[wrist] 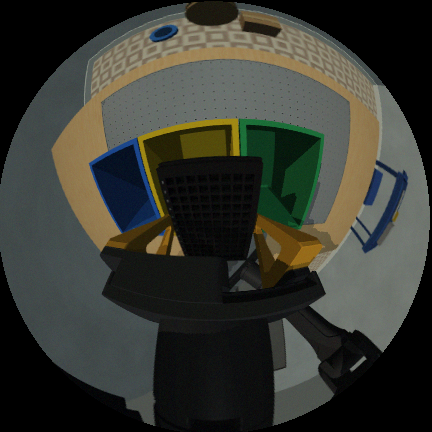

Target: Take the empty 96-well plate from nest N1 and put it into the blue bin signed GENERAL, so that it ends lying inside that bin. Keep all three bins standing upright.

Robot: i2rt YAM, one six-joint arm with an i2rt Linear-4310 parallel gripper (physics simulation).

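Frame: origin at the arm's base, x ahead, y left, z up, level; centimetres.
Seen in the pictures: gripper, between the fingertips: (213, 217); arm's base, origin of its link: (243, 266).
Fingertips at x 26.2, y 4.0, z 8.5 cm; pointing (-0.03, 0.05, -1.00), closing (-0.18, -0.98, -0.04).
Observation:
Offsets run from my fingertips to a thing's top centre. Level surfaces: height alone.
The dark 96-well plate @(dx -0.2, dy +0.1, dz +1.3 cm) (212, 205) is held between the orange fingers of my gripper (213, 217), which is shut on it. The plate is in the air, with its grid of wells facing the camera, and it covers parts of the yellow and green bins behind it. The blue bin @(dx +2.4, dy +16.1, dz -5.5 cm) (122, 187) stands upright to the left of the plate; its sign does not show. The nest N1 cannot be made out.
The yellow bin @(dx +1.2, dy +3.0, dz -5.5 cm) (187, 129) stands upright in the middle, beside the blue one. The green bin @(dx -0.1, dy -10.2, dz -5.5 cm) (282, 124) stands upright at the right. A grey perforated board @(dz -23.4 cm) (225, 90) lies on the wooden table @(dz -24.7 cm) (72, 145). A blue cart (389, 212) stands beyond the table's right edge.

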